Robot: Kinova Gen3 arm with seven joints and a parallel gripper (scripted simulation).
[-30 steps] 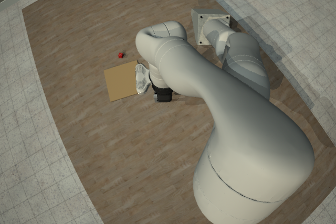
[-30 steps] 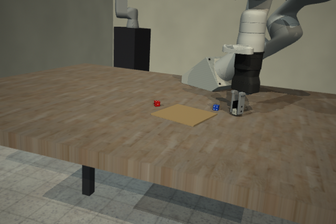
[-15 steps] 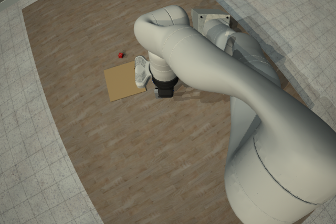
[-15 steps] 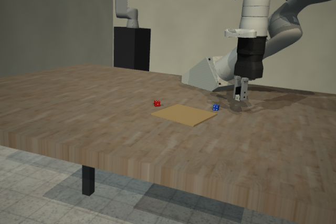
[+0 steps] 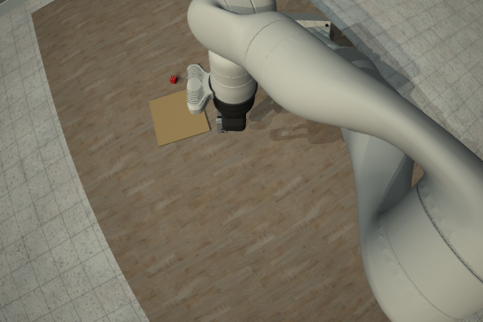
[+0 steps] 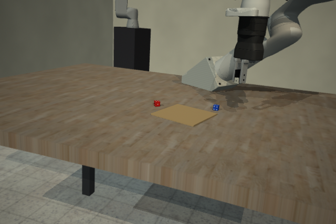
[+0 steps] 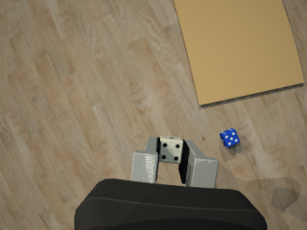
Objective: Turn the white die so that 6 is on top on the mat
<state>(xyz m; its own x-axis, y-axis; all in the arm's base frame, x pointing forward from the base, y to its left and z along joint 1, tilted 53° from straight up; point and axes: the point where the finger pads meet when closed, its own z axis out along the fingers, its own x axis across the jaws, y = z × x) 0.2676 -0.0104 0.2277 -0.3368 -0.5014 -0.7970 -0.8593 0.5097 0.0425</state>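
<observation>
Right now my hand is 10 mm above the white die. Also, from my hand: tan mat (90 mm ahead, 120 mm to the right, 120 mm below); blue die (20 mm behind, 70 mm to the right, 110 mm below); red die (70 mm ahead, 230 mm to the right, 110 mm below).
</observation>
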